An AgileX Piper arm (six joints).
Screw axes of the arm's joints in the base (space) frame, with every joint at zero. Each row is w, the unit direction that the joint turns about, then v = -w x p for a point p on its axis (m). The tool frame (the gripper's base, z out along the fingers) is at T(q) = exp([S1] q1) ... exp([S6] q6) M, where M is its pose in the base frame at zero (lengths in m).
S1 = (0, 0, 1, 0, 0, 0)
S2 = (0, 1, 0, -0.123, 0, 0)
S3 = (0, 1, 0, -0.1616, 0, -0.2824)
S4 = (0.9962, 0, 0.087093, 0, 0.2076, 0)
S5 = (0, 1, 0, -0.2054, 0, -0.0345)
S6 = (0.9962, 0, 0.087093, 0, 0.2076, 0)
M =
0.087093 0 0.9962 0.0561
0 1 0 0
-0.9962 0 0.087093 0.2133
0 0 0 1
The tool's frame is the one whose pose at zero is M.
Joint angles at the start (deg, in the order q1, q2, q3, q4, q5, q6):
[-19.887 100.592 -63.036 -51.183 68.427 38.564]
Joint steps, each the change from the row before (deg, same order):
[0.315 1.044 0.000 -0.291 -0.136 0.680]
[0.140 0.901 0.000 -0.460 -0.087 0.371]
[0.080 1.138 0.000 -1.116 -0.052 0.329]
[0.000 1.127 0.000 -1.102 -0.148 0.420]
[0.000 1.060 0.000 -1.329 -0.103 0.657]
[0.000 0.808 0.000 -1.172 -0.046 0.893]
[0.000 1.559 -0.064 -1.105 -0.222 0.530]
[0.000 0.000 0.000 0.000 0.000 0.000]
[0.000 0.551 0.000 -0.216 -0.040 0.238]
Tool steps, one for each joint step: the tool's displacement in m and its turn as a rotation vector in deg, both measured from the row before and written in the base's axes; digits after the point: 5 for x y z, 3 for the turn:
[0.00273 0.00063 -0.00550 -0.023 0.503 0.095]
[0.00192 -0.00027 -0.00457 -0.136 0.660 0.200]
[0.00216 -0.00133 -0.00527 -0.559 1.113 0.533]
[0.00199 -0.00164 -0.00533 -0.542 0.959 0.468]
[0.00188 -0.00180 -0.00476 -0.798 0.813 0.444]
[0.00144 -0.00150 -0.00348 -0.835 0.395 0.184]
[0.00256 -0.00171 -0.00776 -0.388 1.156 0.513]
[0.00000 0.00000 0.00000 0.000 0.000 0.000]
[0.00065 -0.00038 -0.00299 -0.027 0.373 0.018]

